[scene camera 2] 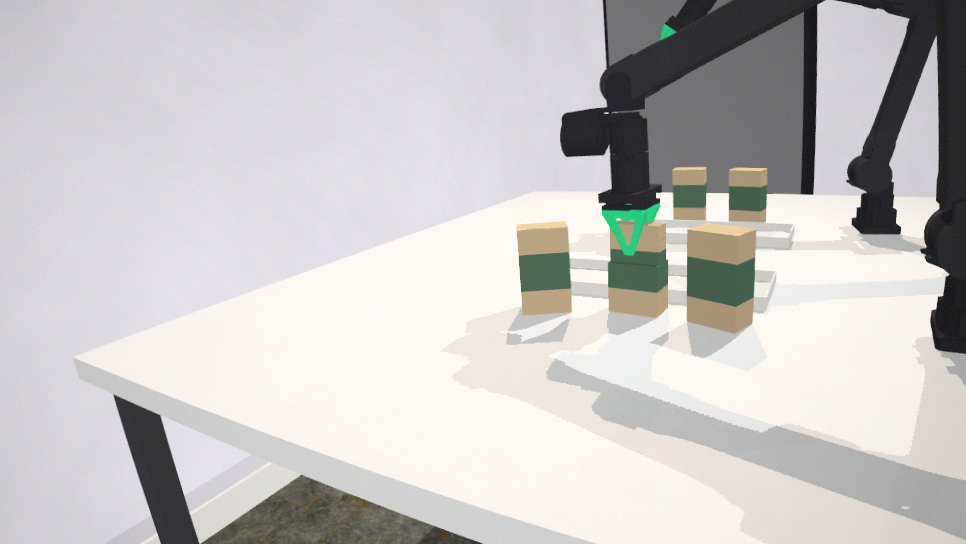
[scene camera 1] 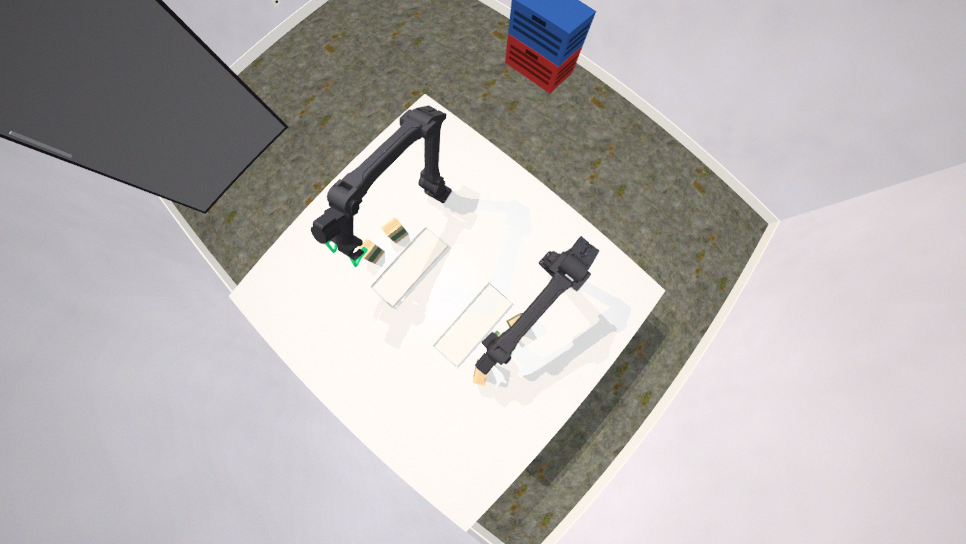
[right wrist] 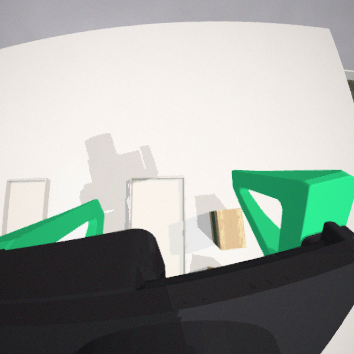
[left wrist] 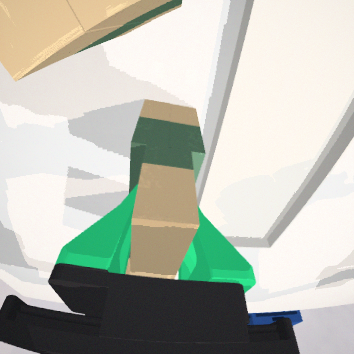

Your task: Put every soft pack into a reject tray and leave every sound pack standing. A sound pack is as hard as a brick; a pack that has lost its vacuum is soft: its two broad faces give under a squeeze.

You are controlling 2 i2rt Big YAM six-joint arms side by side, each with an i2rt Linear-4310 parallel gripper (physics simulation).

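Frame: origin at the left arm's base, x ahead, y left, z up, level; millimetres.
Seen in the pictures: left gripper, fingertip midpoint: (scene camera 2: 633, 252) (left wrist: 161, 193); right gripper, fingertip midpoint: (scene camera 1: 345, 259) (right wrist: 165, 192); right arm's base at its link origin: (scene camera 2: 875, 228) (scene camera 1: 438, 191).
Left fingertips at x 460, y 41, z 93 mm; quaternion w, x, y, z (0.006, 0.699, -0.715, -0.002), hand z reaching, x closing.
Offsets run from my left fingertips to a thing's top centre.
Three packs stand in front in scene camera 2: left (scene camera 2: 544, 270), middle (scene camera 2: 638, 277) (left wrist: 162, 195) and right (scene camera 2: 720, 280). My left gripper (scene camera 2: 630, 250) (left wrist: 161, 193) is shut on the middle pack's upper part. There the pack looks narrower than its green band below, its faces pressed inward. The pack stands on the table. Two more packs, one @[dz +47, dx +106, dy -697 mm] (scene camera 2: 689, 195) (scene camera 1: 373, 251) and another @[dz +47, dx -44, dy -686 mm] (scene camera 2: 747, 198) (scene camera 1: 395, 229), stand at the back. My right gripper (scene camera 1: 343, 255) (right wrist: 165, 192) is open above the table, beside the back packs.
One reject tray (scene camera 1: 446, 356) (left wrist: 247, 242) lies beside the front packs. The other tray (scene camera 1: 382, 296) (scene camera 2: 784, 235) lies beside the back packs. The left front pack also shows at the upper left of the left wrist view. Blue and red crates (scene camera 1: 550, 30) stand beyond the table.
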